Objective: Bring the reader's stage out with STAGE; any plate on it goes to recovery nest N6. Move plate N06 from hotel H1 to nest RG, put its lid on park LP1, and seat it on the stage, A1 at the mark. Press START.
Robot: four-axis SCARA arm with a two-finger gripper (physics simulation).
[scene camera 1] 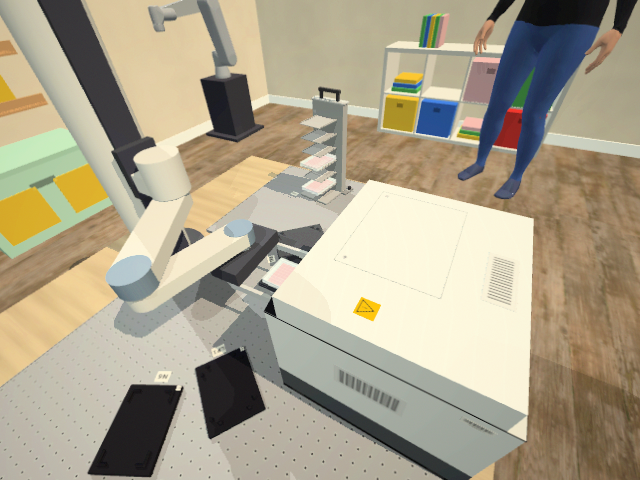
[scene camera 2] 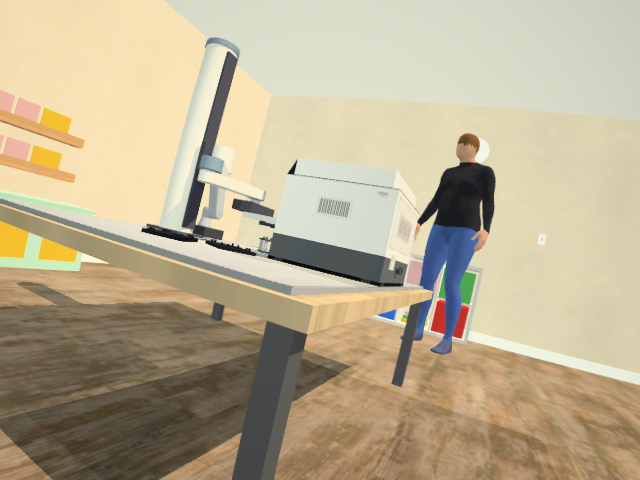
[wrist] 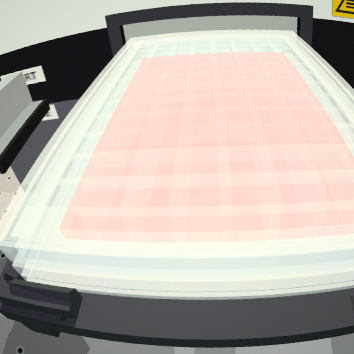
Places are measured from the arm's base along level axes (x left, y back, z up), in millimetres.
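Where they show: gripper, fingertip midpoint: (wrist: pixel 208 63).
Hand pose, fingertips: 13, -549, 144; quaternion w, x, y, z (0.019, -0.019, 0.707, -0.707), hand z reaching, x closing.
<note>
Things, the pixels of their top centre, and the offset from my fingertips, as dx, dy, dz. "pt": a spot on its surface instead.
- lidded plate with pink wells, middle of its top: (wrist: pixel 216 74) (scene camera 1: pixel 292 276) -3, +22, +5
- reader's extended stage, middle of its top: (wrist: pixel 216 85) (scene camera 1: pixel 297 280) -3, +8, -6
- white reader, middle of its top: (scene camera 1: pixel 416 252) (scene camera 2: pixel 361 179) -3, -253, +209
- STAGE label, surface spot: (wrist: pixel 50 113) pt +119, -64, -48
- Nest N6, middle of its top: (scene camera 1: pixel 137 424) (scene camera 2: pixel 172 231) -410, +149, -113
- black pad, surface spot: (scene camera 1: pixel 230 395) pt -272, +22, -121
- dark nest, middle of its top: (scene camera 1: pixel 300 237) +197, +130, -61
A lidded plate with pink wells (scene camera 1: pixel 281 272) (wrist: pixel 210 145) sits on the reader's extended stage (wrist: pixel 215 320). My gripper (scene camera 1: pixel 284 275) is open around the plate's long sides, with nothing held; one finger shows at the left of the wrist view. The white reader (scene camera 1: pixel 413 248) (scene camera 2: pixel 330 222) stands beside the arm. Its START label (wrist: pixel 34 75) and STAGE label (wrist: pixel 50 113) are partly hidden. Nest N6 (scene camera 1: pixel 138 431) is a black pad with no plate on it. Hotel H1 (scene camera 1: pixel 341 144) holds two pink plates, an upper one (scene camera 1: pixel 317 162) and a lower one (scene camera 1: pixel 318 185); their names are unreadable.
Another black pad (scene camera 1: pixel 230 395) lies between N6 and the reader; its label is hard to read. A dark nest (scene camera 1: pixel 302 236) is partly hidden behind the gripper and the reader. The arm's column (scene camera 2: pixel 191 139) stands at the left. A person (scene camera 1: pixel 542 67) (scene camera 2: pixel 462 206) stands beyond the table.
</note>
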